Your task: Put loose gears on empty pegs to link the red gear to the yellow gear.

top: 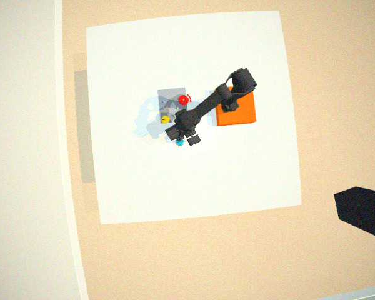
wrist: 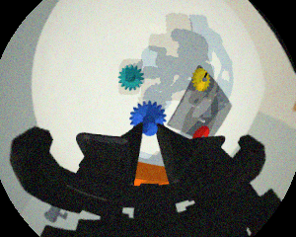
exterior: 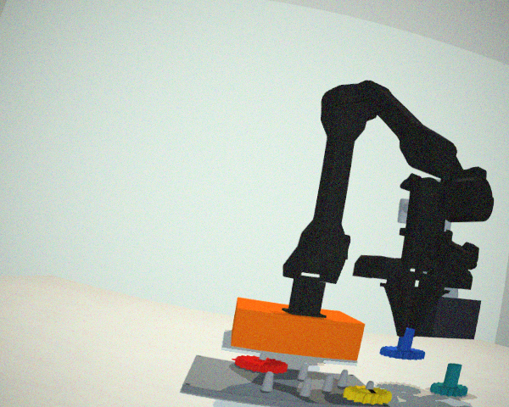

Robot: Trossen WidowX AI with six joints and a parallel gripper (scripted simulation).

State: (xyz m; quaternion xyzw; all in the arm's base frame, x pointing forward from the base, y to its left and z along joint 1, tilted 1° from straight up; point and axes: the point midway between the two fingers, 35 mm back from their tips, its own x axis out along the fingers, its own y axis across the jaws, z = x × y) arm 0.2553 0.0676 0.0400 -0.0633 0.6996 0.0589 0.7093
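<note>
My gripper tip is now 60 mm short of the teal gear, 50 mm to the right of it and 50 mm above it. Also, from my gripper tip: red gear 190 mm to the right, 50 mm below, 30 mm behind; yellow gear 110 mm ahead, 100 mm to the right, 50 mm below; blue gear 10 mm below.
</note>
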